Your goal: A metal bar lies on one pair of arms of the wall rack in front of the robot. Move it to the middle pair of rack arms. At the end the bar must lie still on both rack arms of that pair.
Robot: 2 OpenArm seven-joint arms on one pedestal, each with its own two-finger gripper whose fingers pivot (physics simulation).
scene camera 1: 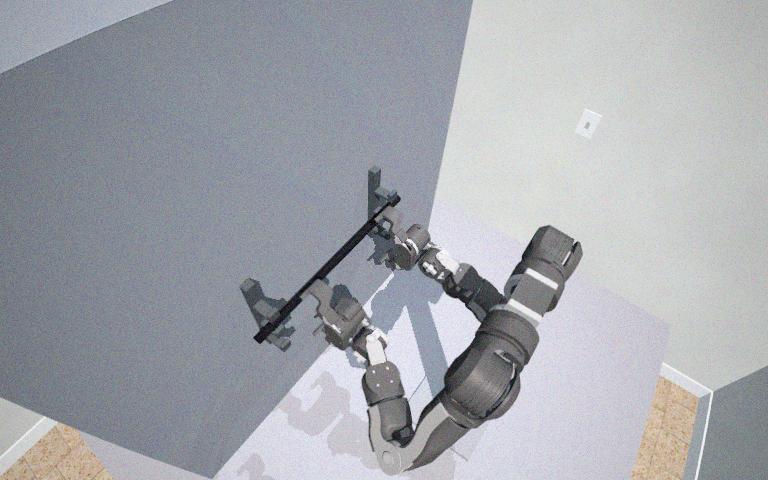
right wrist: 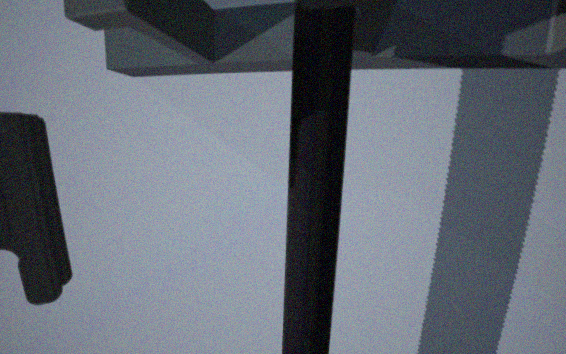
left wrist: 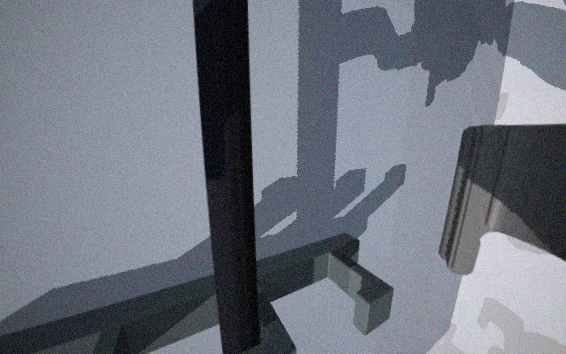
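The long black bar spans the rack's two uprights. In the left wrist view its end meets a rack arm at the bottom edge, and a lower arm stands to the right, apart from it. The bar appears to lie on the middle arms; its contact at the upper upright is hidden. My left gripper is open at the bar's lower-left part. My right gripper is open near its upper end. In each wrist view one finger shows well to the side of the bar.
The grey wall stands behind the rack. In the right wrist view the other upright crosses the top, with an arm at the top left. Both robot arms reach in from the pedestal at the lower right of the scene view.
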